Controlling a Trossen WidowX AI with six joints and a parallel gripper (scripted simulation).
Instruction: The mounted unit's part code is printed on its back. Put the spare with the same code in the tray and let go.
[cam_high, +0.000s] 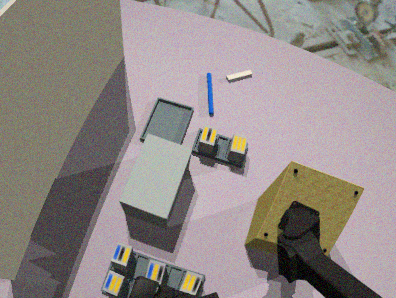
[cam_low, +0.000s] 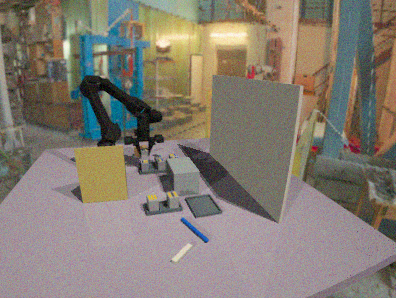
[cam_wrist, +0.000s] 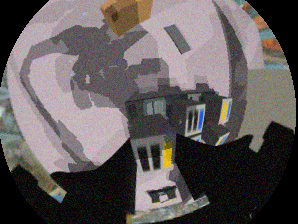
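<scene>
The tray is 39 cm to the right of my gripper tip, 20 cm ahead of it and 6 cm below it. The rest, counted from my gripper tip: grey spare (2 cm above); mounted unit (22 cm to the right, 15 cm ahead, 1 cm below); rack (39 cm to the right, 6 cm ahead, 5 cm below).
</scene>
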